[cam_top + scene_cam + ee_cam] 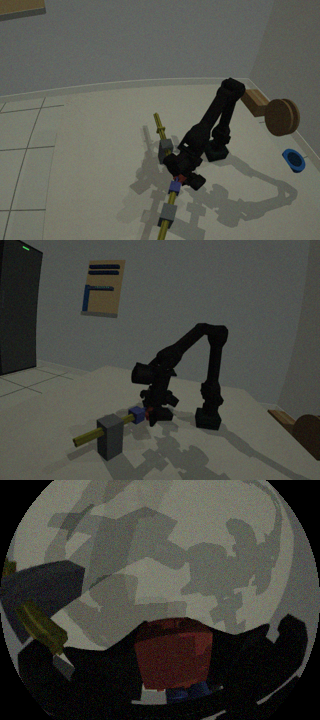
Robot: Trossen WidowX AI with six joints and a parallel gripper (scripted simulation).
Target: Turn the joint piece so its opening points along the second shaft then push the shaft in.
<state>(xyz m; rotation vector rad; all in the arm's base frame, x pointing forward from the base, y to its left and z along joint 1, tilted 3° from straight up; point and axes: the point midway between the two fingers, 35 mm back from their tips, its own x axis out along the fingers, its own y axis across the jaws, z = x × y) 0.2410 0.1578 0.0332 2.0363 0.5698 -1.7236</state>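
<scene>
Now: the red joint piece 4 cm above my gripper tip.
</scene>
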